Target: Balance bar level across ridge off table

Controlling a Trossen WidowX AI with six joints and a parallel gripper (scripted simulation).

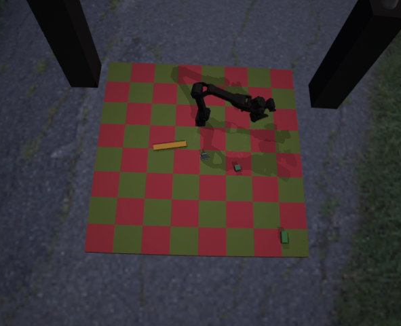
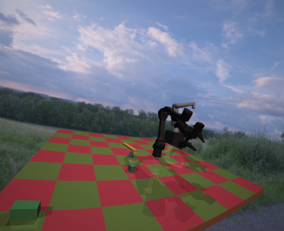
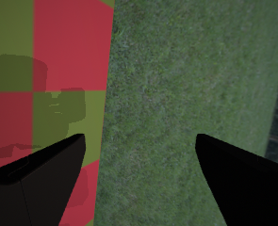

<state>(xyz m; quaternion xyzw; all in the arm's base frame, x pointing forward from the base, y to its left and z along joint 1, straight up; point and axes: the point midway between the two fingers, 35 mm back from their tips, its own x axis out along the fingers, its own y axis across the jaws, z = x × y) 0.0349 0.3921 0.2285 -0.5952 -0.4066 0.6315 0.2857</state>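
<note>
Right now the orange bar is 61 cm to the right of my gripper tip, 20 cm below it and 15 cm ahead of it. The rest, counted from my gripper tip: dark green cube 29 cm ahead, 19 cm to the right, 19 cm below.
</note>
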